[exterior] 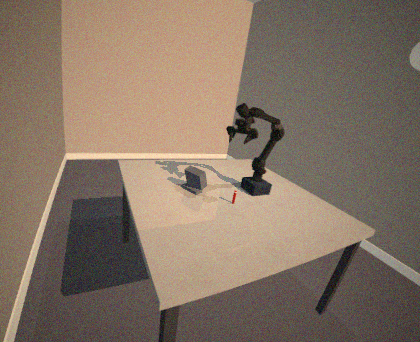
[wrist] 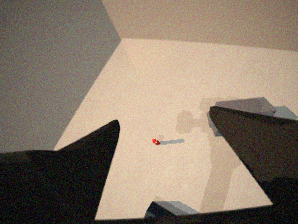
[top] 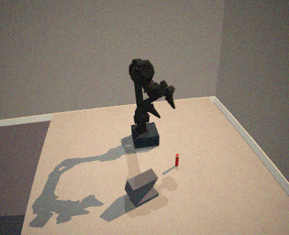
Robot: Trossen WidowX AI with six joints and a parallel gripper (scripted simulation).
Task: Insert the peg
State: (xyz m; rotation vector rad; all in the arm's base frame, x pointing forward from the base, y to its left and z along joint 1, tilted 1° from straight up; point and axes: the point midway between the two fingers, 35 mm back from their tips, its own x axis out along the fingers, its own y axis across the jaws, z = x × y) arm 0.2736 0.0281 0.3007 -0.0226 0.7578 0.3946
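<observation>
Now: gripper tip 300 mm above the red square peg and 70 mm to the right of it. Also, from my gripper tip: grey sloped panel (270 mm below, 170 mm to the right, 120 mm ahead).
</observation>
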